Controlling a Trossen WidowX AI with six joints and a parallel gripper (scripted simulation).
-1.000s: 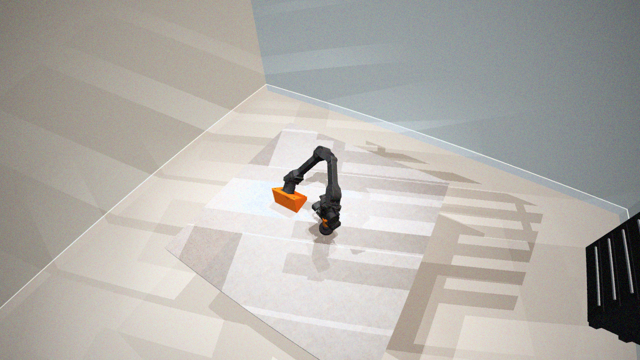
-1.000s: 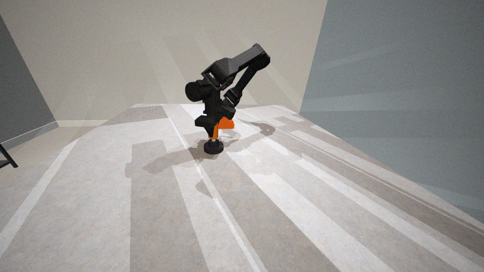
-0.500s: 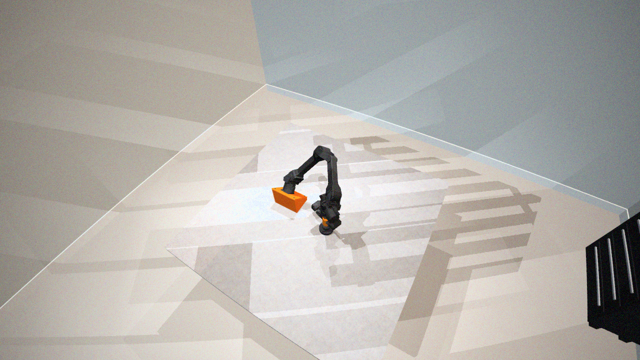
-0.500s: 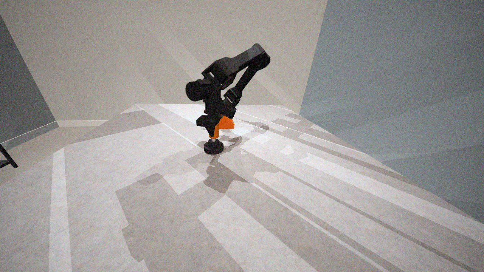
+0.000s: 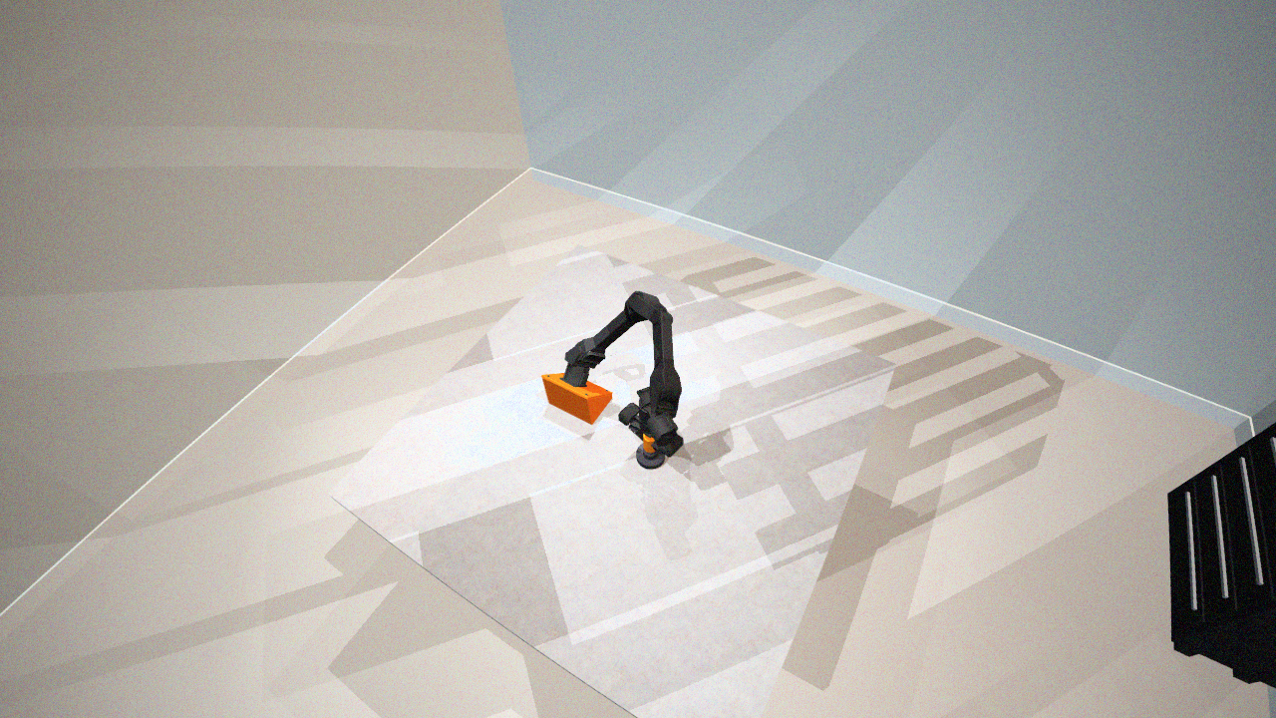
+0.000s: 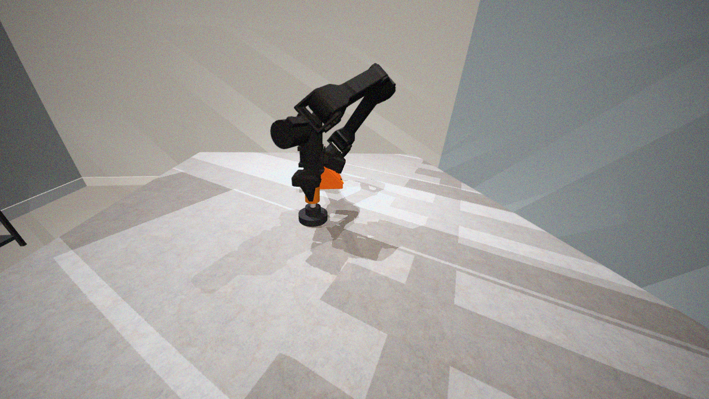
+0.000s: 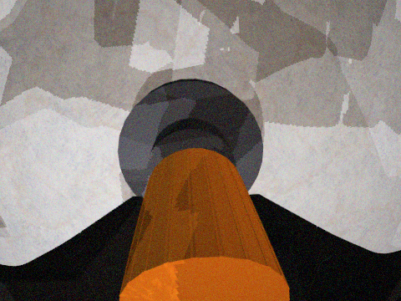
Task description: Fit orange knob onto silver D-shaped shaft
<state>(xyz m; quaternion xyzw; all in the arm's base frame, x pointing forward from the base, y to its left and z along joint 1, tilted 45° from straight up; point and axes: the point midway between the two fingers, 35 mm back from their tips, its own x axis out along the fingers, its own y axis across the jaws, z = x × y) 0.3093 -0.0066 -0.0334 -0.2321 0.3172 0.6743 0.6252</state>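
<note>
Now: gripper tip 30 mm below the orange knob. Also, from my gripper tip: round dark pedestal: 40 mm below.
</note>
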